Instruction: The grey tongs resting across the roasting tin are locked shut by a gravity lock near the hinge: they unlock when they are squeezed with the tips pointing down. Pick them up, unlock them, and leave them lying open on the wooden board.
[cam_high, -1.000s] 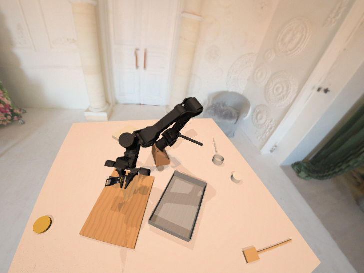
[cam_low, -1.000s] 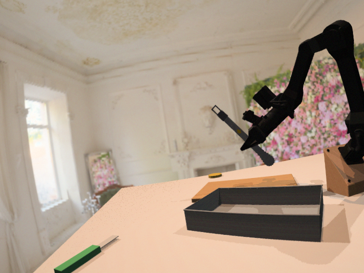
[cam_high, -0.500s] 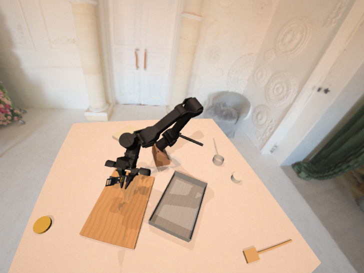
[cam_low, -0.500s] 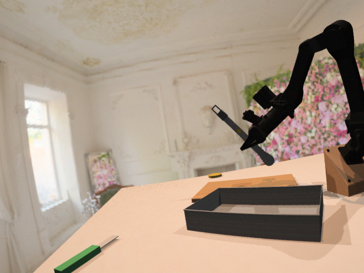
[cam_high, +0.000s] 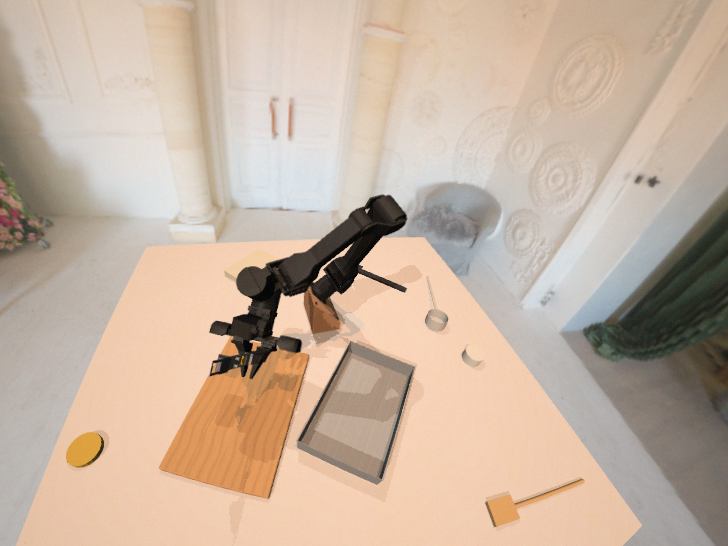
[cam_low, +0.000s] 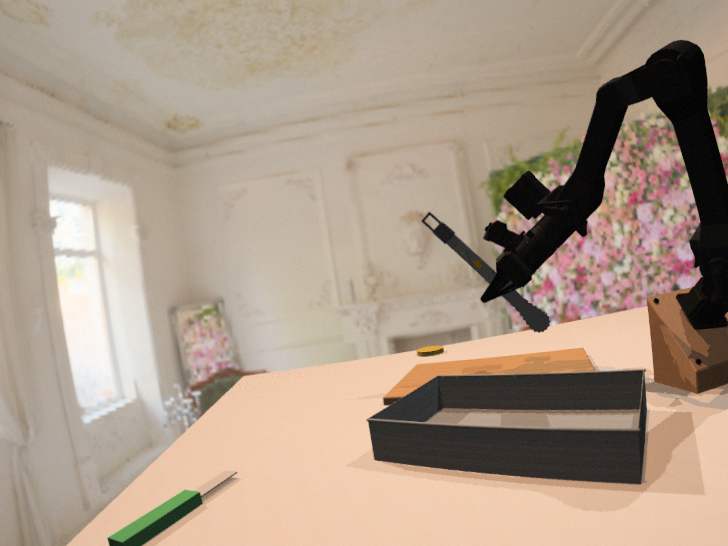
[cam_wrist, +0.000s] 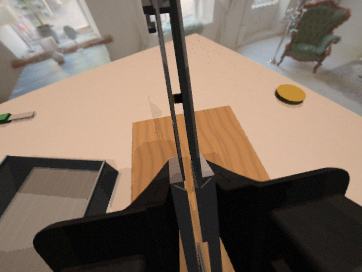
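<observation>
The wooden board lies 14 cm below my gripper tip, 3 cm to the right of it and 1 cm behind it. The rest, counted from my gripper tip: green-handled knife (44 cm ahead, 32 cm to the left, 14 cm below); grey roasting tin (26 cm to the left, 13 cm below, 5 cm ahead).
</observation>
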